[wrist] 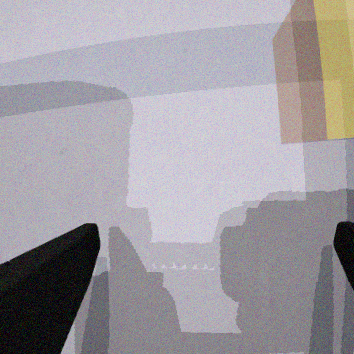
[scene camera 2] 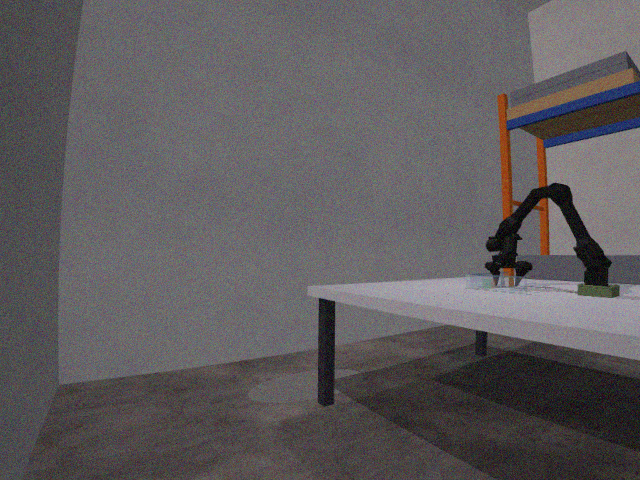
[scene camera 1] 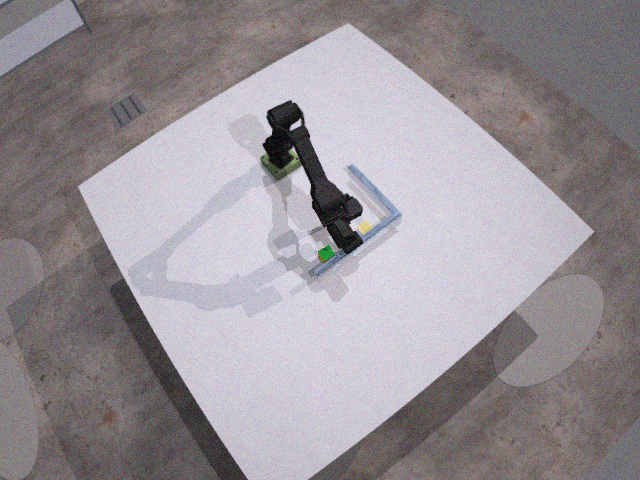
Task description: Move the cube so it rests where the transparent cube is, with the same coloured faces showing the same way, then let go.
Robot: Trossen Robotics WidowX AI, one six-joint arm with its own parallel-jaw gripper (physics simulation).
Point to a transparent cube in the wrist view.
305, 48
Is my gripper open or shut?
Open.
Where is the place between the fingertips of my gripper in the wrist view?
217, 234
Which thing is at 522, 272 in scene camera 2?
My gripper.
